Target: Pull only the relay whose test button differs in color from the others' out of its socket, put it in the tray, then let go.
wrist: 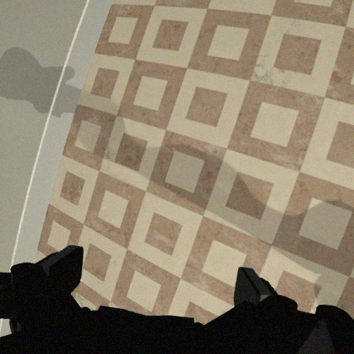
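Observation:
My gripper (158, 274) is open, its two black fingers wide apart at the bottom of the wrist view, with nothing between them. It is above a floor with square tiles. The relays, their sockets and the tray do not show in this view.
A tiled floor (205, 107) of brown and cream nested squares fills most of the view. A plain grey-green wall (30, 150) with a pale skirting strip (92, 45) runs along the left. A shadow of the arm falls across the floor and onto the wall.

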